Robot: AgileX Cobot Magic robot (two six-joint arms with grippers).
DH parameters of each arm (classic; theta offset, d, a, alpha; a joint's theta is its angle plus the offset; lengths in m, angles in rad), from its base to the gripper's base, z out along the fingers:
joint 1: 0 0.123 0 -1.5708
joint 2: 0.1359 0 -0.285 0
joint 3: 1.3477 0 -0.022 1.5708
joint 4: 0 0.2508 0 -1.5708
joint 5: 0 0 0.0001 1.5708
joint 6: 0 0.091 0 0
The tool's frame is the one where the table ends.
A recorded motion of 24 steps. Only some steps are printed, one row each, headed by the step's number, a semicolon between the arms.
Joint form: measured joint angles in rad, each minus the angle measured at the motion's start. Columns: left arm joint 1, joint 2, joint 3, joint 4, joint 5, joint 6; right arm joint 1, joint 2, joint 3, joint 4, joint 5, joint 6.
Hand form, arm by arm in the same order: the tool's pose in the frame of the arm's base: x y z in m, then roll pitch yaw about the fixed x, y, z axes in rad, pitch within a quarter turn. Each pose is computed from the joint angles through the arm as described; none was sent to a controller.
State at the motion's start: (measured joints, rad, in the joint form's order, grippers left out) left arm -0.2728 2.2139 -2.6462 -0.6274 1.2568 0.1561; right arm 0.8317 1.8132 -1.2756 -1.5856 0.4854 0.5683
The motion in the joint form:
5: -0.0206 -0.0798 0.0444 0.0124 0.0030 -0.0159; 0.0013 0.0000 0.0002 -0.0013 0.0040 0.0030
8: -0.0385 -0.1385 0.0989 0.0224 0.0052 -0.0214; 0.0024 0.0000 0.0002 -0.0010 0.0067 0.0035
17: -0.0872 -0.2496 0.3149 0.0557 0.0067 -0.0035; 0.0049 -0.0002 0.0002 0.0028 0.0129 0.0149
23: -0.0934 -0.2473 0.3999 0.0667 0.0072 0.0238; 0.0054 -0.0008 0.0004 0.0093 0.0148 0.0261
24: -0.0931 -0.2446 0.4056 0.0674 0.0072 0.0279; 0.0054 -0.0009 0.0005 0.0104 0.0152 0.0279
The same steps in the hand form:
5: 0.4124 -0.1768 0.4464 -2.4841 0.8876 2.9445; 0.3096 0.2769 0.2641 -1.9783 0.3086 -1.4006
8: 0.3966 -0.1794 0.4573 -2.4928 0.8875 2.9268; 0.3094 0.2770 0.2641 -1.9777 0.3083 -1.4020
17: 0.3731 -0.1906 0.4453 -2.5649 0.7940 2.8300; 0.3089 0.2772 0.2642 -1.9794 0.3196 -1.4116
23: 0.3781 -0.1944 0.4204 -2.6042 0.7210 2.7840; 0.3086 0.2770 0.2642 -1.9839 0.3340 -1.4213
24: 0.3792 -0.1947 0.4176 -2.6083 0.7147 2.7793; 0.3086 0.2770 0.2641 -1.9847 0.3363 -1.4231

